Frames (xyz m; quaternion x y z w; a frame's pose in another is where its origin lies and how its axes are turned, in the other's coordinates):
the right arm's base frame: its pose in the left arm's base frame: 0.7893 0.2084 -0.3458 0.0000 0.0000 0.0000 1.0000
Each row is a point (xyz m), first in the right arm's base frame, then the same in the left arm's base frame.
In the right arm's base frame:
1: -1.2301 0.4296 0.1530
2: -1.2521 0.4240 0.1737
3: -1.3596 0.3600 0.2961
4: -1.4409 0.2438 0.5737
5: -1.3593 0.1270 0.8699
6: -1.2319 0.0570 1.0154
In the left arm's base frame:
1: -0.4408 0.6380 -0.1928
2: -0.4628 0.6324 -0.1721
3: -0.5703 0.5684 -0.0497
4: -0.6516 0.4522 0.2279
5: -0.5700 0.3354 0.5241
6: -0.4426 0.2654 0.6696

